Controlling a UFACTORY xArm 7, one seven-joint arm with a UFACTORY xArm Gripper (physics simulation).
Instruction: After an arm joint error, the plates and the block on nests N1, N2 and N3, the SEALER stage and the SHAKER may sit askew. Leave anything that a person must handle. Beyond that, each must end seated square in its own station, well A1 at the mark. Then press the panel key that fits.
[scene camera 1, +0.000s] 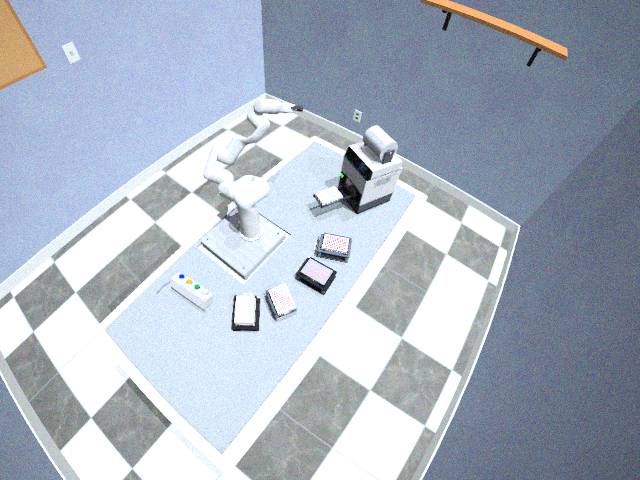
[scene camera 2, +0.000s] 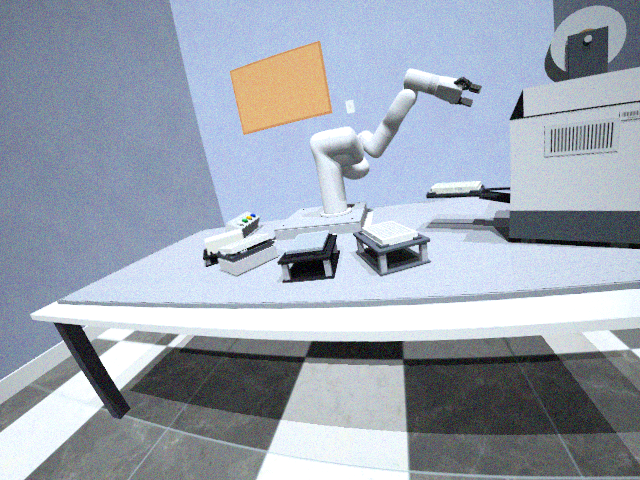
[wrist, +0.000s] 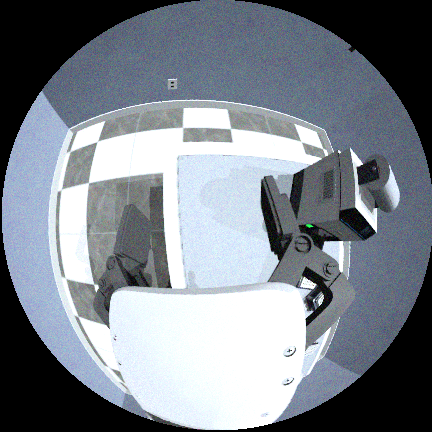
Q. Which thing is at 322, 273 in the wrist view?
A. The gripper.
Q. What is the gripper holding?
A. Nothing.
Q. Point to a white button box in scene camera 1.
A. At 194, 292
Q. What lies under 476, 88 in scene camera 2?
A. The gripper.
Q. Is the gripper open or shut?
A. Open.
